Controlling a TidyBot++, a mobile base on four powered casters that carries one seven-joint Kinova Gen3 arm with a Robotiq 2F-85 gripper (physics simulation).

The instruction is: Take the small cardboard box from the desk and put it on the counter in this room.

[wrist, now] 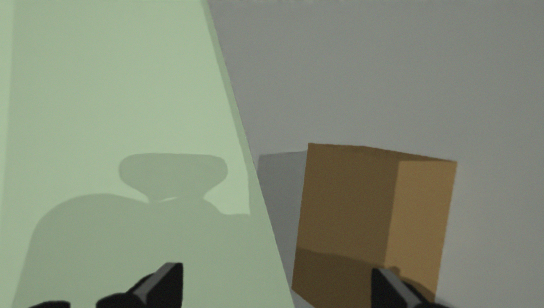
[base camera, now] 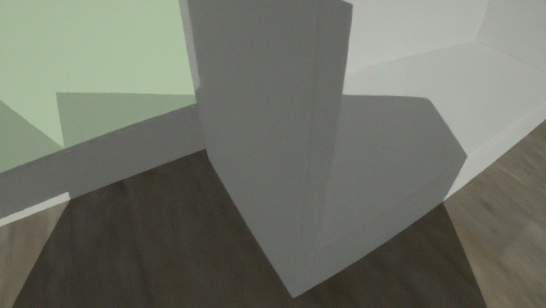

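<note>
The small cardboard box [wrist: 350, 210] stands at the lower right in the wrist view, on a plain grey surface [wrist: 390, 75] that looks like the counter top. Its shaded face and a lighter side face show; its lower end is cut off by the frame. My gripper [wrist: 276, 286] is open, with nothing held between the fingers. The right finger overlaps the box in the view, and the left finger is well to the left of it, over the green area. Whether a finger touches the box cannot be told. The box does not show in the base camera view.
A pale green wall [wrist: 100, 100] [base camera: 100, 45] runs along the left, close to the box, with my shadow on it. In the base camera view a grey upright panel [base camera: 260, 125] stands close ahead, with a low white ledge [base camera: 450, 100] to its right and wood floor [base camera: 150, 240] below.
</note>
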